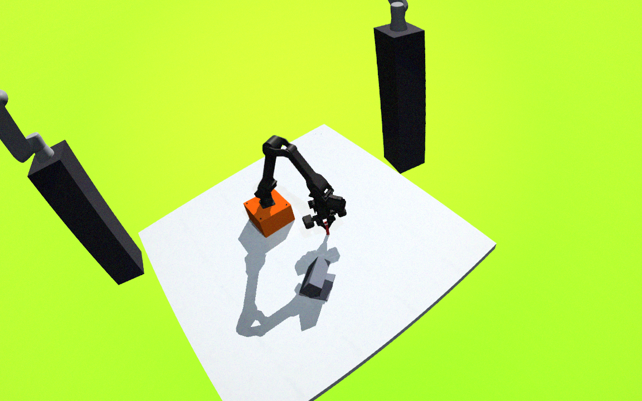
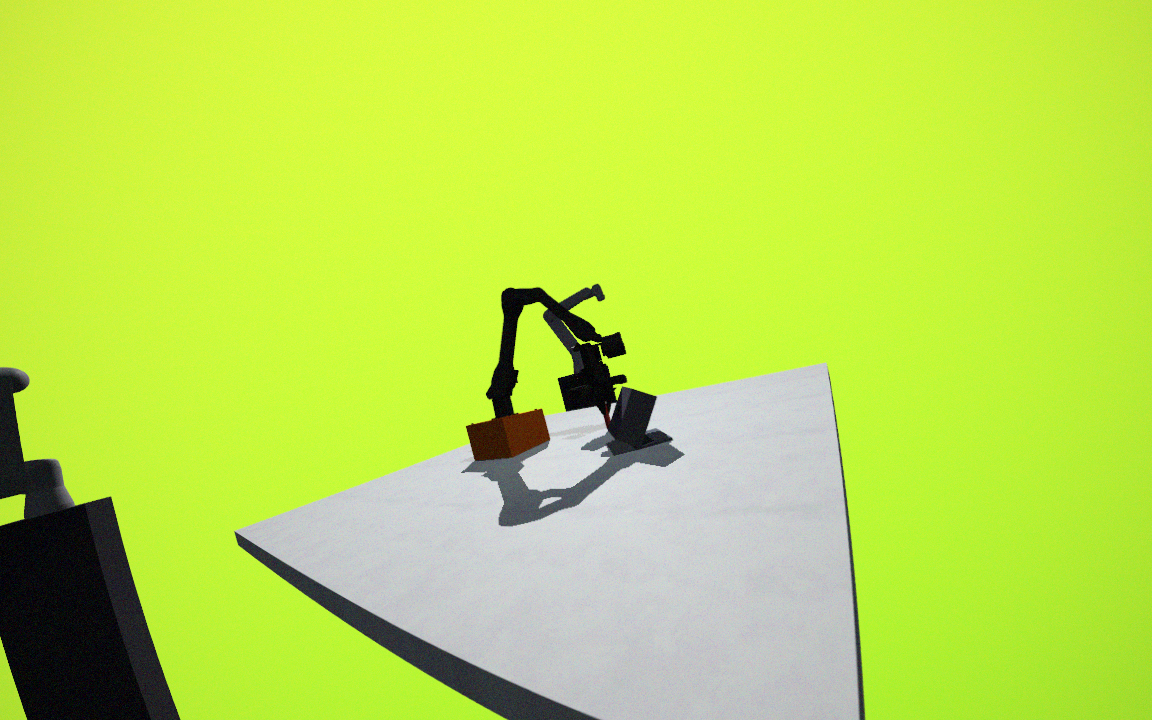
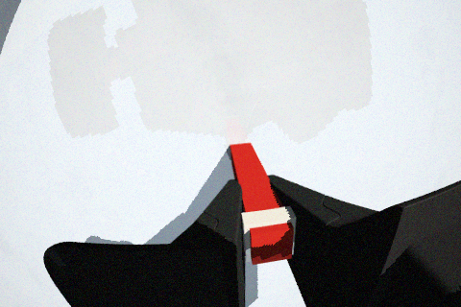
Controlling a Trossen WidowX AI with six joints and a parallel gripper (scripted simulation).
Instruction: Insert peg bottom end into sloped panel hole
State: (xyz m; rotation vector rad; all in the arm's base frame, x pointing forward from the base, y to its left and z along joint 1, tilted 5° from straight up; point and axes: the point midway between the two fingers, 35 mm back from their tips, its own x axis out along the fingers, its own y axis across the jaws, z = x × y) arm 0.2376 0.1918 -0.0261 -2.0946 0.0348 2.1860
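Now: gripper tip 230 mm short of the panel, 160 mm to the left of it and 20 mm below it. Also, from my gripper tip: peg (20 mm above).
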